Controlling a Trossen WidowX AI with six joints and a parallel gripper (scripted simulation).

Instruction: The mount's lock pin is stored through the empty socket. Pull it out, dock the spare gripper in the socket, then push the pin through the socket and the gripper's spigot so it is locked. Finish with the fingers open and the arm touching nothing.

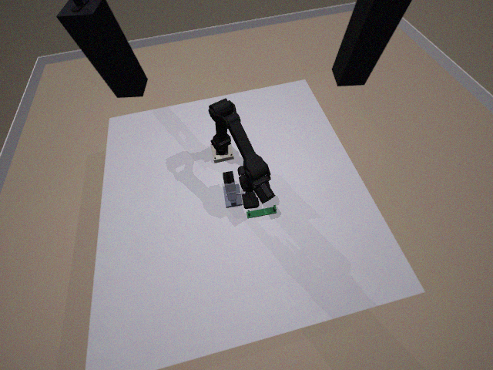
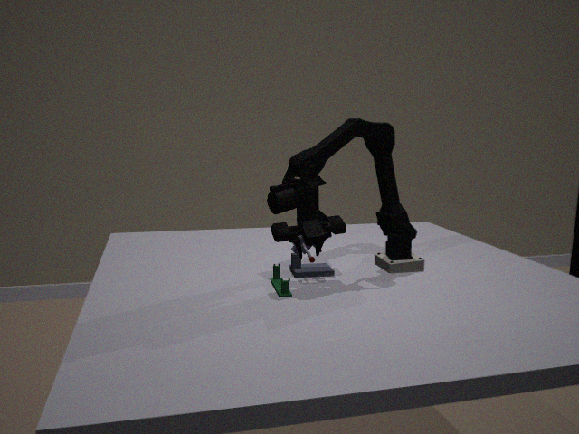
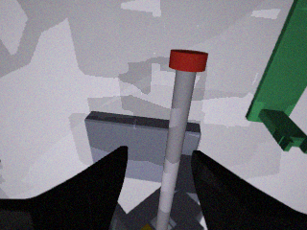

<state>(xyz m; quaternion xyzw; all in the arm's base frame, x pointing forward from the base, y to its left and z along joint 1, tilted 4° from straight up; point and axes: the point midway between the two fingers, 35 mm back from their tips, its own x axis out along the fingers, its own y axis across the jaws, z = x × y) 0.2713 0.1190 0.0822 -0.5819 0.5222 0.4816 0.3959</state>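
The grey mount is 5 cm to the right of my gripper tip and 1 cm below it. Round my gripper tip: spare gripper: 2 cm behind, 6 cm to the right, 6 cm above; then green cradle: 8 cm ahead, 8 cm to the left, 4 cm below.
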